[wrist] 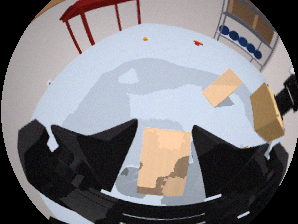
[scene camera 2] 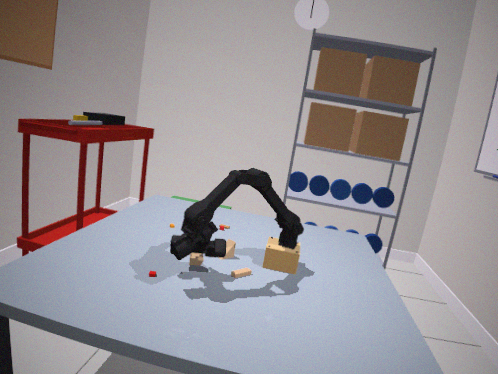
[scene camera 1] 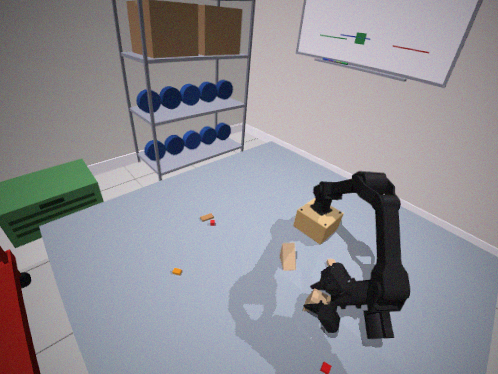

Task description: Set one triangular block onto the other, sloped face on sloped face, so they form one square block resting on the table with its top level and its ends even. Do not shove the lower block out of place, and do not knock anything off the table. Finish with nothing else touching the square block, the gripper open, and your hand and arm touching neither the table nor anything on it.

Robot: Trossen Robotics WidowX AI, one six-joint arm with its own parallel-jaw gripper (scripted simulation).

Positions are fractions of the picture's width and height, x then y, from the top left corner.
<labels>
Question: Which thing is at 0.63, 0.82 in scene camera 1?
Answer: My gripper.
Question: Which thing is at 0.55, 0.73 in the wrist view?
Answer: A triangular block.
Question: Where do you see a triangular block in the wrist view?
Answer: At 0.75, 0.39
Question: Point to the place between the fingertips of my gripper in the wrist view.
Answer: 0.56, 0.56
</labels>
